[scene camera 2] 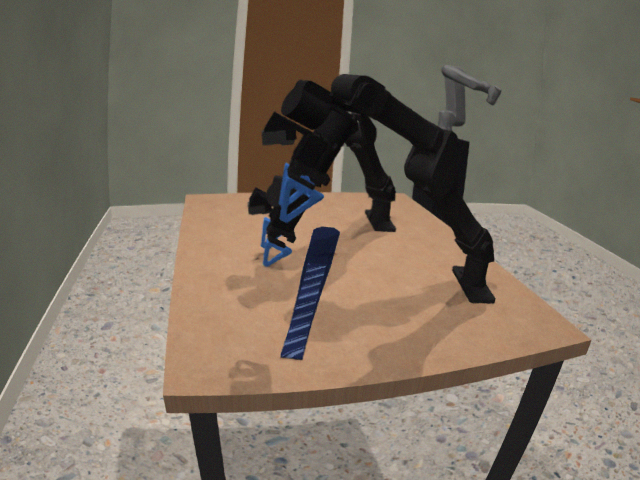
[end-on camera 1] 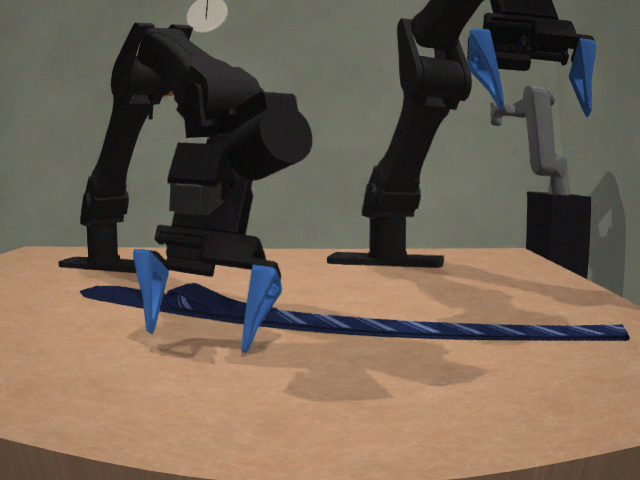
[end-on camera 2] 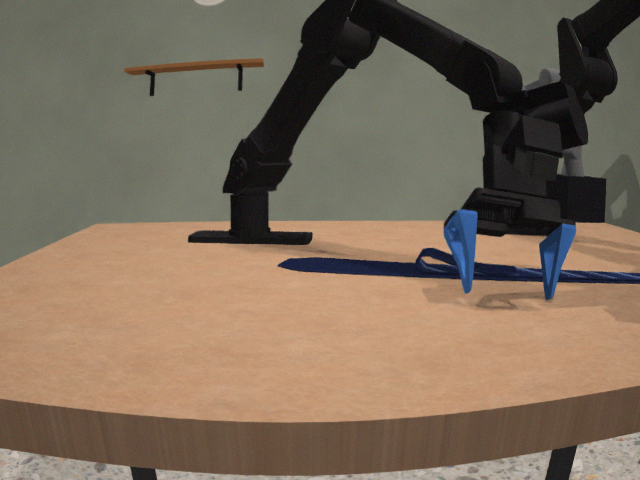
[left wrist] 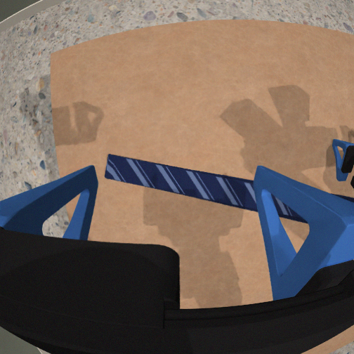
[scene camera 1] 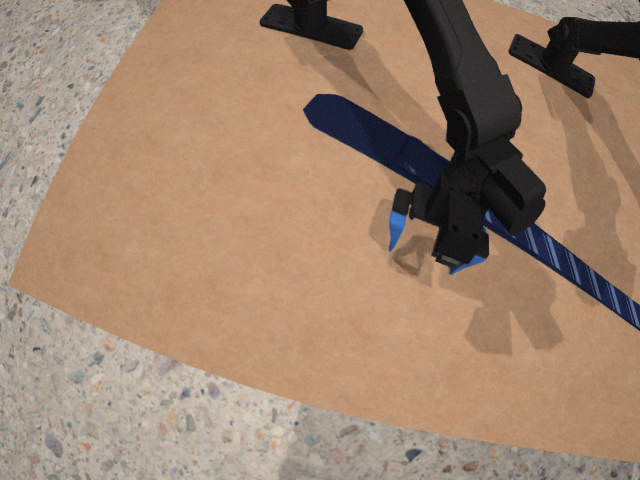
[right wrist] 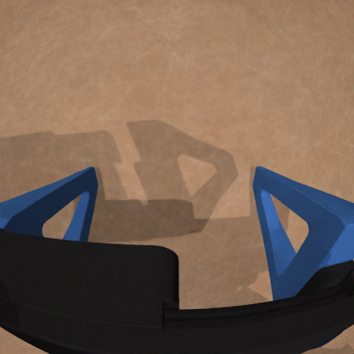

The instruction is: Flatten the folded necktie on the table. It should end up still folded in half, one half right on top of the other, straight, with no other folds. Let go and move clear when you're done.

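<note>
The dark blue striped necktie (scene camera 1: 356, 124) (scene camera 2: 305, 304) (end-on camera 1: 423, 329) (end-on camera 2: 341, 266) (left wrist: 200, 185) lies lengthwise on the table. Near its broad plain end, the upper layer bends back in a raised loop (end-on camera 1: 192, 291) (end-on camera 2: 436, 253); the broad end extends past it as a lower layer. The striped stretch looks nearly straight. My right gripper (scene camera 1: 421, 261) (scene camera 2: 265, 257) (end-on camera 1: 197, 342) (end-on camera 2: 508, 296) (right wrist: 174, 175) is open and empty, low over the table beside the necktie, on the side away from the arm bases. My left gripper (scene camera 2: 283, 206) (end-on camera 1: 544, 111) (left wrist: 175, 174) is open and empty, high above the table.
The table (scene camera 1: 206, 232) (scene camera 2: 206, 335) (end-on camera 1: 310, 439) carries both arm bases (scene camera 1: 336, 33) (scene camera 1: 578, 77) behind the necktie. The right arm crosses above the necktie in scene camera 1. A grey jointed arm (scene camera 2: 454, 98) (end-on camera 1: 540, 129) stands on a black box (end-on camera 1: 558, 227) beyond the table.
</note>
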